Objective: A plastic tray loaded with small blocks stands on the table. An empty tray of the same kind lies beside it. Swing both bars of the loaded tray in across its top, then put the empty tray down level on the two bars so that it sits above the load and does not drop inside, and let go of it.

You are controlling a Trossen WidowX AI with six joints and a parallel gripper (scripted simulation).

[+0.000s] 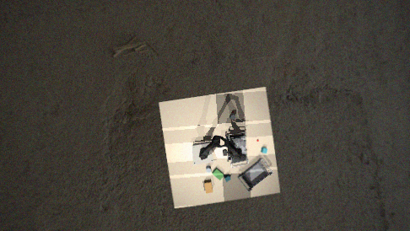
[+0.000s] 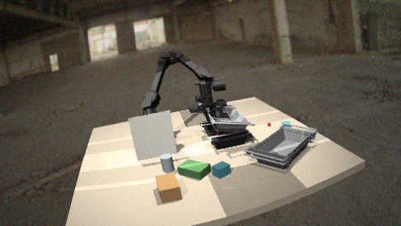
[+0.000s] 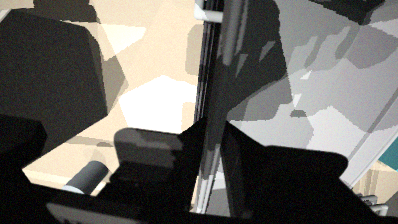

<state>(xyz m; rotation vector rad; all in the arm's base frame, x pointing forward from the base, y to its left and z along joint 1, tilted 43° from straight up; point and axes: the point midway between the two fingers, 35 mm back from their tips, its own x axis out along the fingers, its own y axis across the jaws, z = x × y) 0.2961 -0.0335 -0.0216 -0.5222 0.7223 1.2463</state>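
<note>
My gripper tip is now 8 cm short of the light grey tray, 2 cm to the left of it and 1 cm below it. Also, from my gripper tip: small red cube: 36 cm ahead, 3 cm to the right, 10 cm below; then green block: 21 cm behind, 27 cm to the right, 9 cm below; then orange block: 36 cm behind, 37 cm to the right, 8 cm below.
</note>
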